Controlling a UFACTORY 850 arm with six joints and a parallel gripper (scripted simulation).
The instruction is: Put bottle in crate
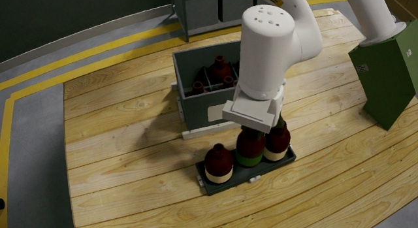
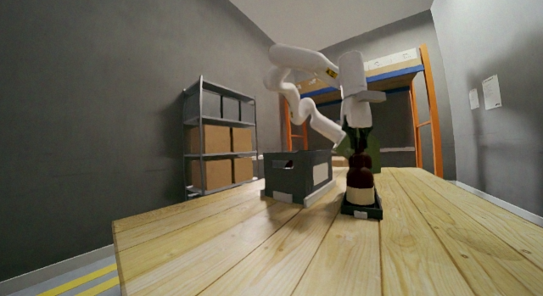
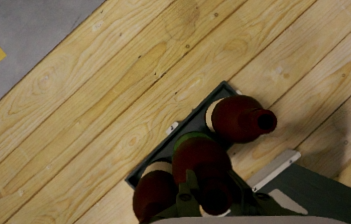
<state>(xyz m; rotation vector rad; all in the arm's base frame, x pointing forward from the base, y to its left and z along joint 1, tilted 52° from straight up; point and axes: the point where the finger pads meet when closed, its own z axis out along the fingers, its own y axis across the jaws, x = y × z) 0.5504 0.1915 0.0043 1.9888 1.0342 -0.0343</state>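
Now: the bottle 70 mm below my hand. From my hand the other things lie so: crate 230 mm to the right, 110 mm below, 20 mm behind; dark tray 180 mm below.
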